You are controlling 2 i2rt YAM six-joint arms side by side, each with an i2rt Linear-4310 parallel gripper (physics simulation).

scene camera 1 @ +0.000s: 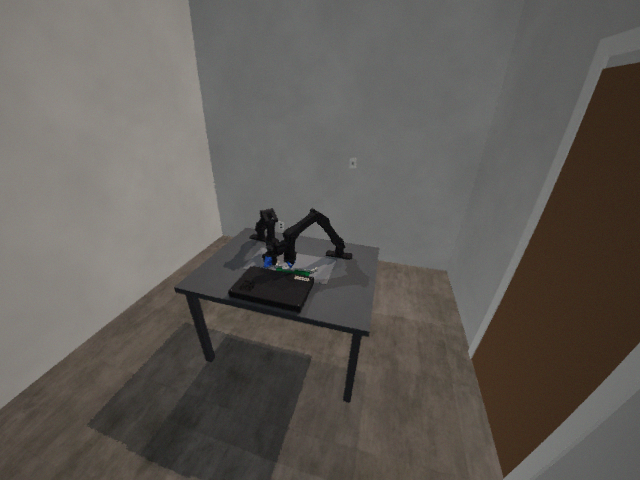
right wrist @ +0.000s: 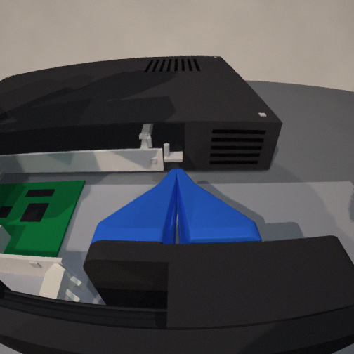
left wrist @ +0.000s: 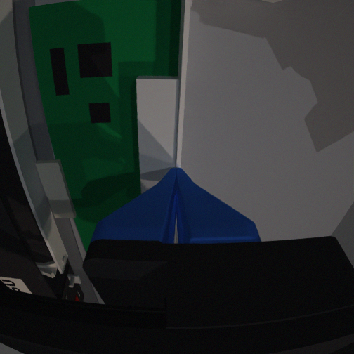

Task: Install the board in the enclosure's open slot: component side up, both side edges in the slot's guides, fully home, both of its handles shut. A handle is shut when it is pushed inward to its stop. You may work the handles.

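Frame: origin at the left arm's base, x ahead, y left, z up, level; millimetres.
Seen in the pictures: left gripper, fingertip midpoint: (scene camera 1: 290, 267); right gripper, fingertip midpoint: (scene camera 1: 264, 266); left arm's base at its link origin: (scene camera 1: 339, 255); right arm's base at its link origin: (scene camera 1: 261, 238).
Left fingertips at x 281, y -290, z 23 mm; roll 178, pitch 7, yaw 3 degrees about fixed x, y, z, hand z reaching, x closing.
Note:
Pixels of each thing's top centre, then the offset from my left fingertips to it. "pt": a spot on its surface instead. Level surfaces: height alone.
- green board at a spot on its surface: (scene camera 1: 293, 271) pt dz -15, dx +22, dy +26 mm
- enclosure at its top centre: (scene camera 1: 273, 283) dz +28, dx +224, dy -35 mm
- light grey mat at its surface level: dz -20 mm
- dark table at its surface level: dz -22 mm
The green board (scene camera 1: 293, 271) (left wrist: 105, 22) (right wrist: 67, 205) lies component side up in front of the enclosure (scene camera 1: 271, 289) (right wrist: 200, 100), outside its slot. The board's front plate (left wrist: 182, 65) (right wrist: 30, 262) is on the side away from the enclosure. A pale handle (right wrist: 55, 282) shows at the plate's end in the right wrist view. My left gripper (left wrist: 175, 176) is shut and empty, its tips at or just above the front plate; contact is unclear. My right gripper (right wrist: 176, 177) is shut and empty, in front of the enclosure's slot side, to the right of the board in its own view.
A pale bar (right wrist: 100, 161) with small white latch parts (right wrist: 146, 136) runs along the enclosure's opening. Vents (right wrist: 237, 146) mark the enclosure's face beside it. A light grey mat (scene camera 1: 325, 268) (left wrist: 260, 125) (right wrist: 310, 200) lies under the board on the dark table (scene camera 1: 341, 304).

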